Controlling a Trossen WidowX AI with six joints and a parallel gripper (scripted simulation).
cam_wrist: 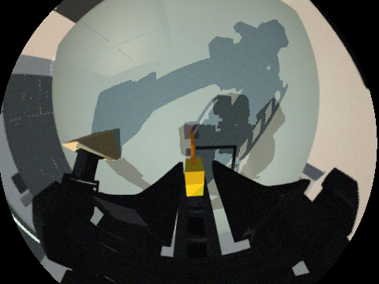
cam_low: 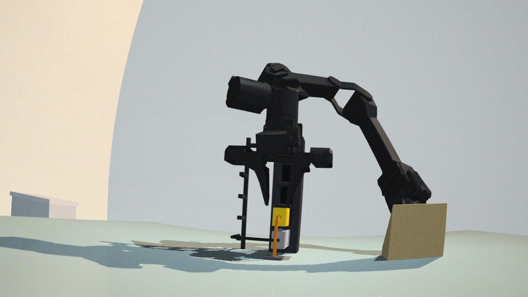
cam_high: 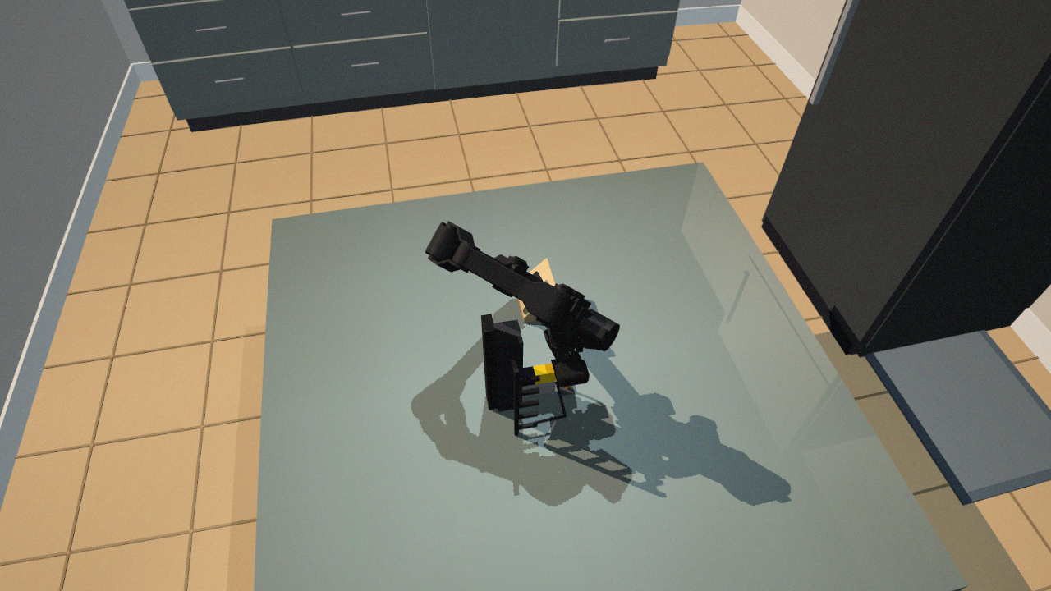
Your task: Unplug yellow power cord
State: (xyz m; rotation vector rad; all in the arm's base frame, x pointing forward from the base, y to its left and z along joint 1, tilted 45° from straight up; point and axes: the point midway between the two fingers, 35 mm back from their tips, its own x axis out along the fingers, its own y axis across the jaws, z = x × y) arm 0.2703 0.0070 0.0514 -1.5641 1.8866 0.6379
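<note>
Right now my gripper tip is 50 mm to the left of the yellow plug, 10 mm past it and 10 mm above it.
</note>
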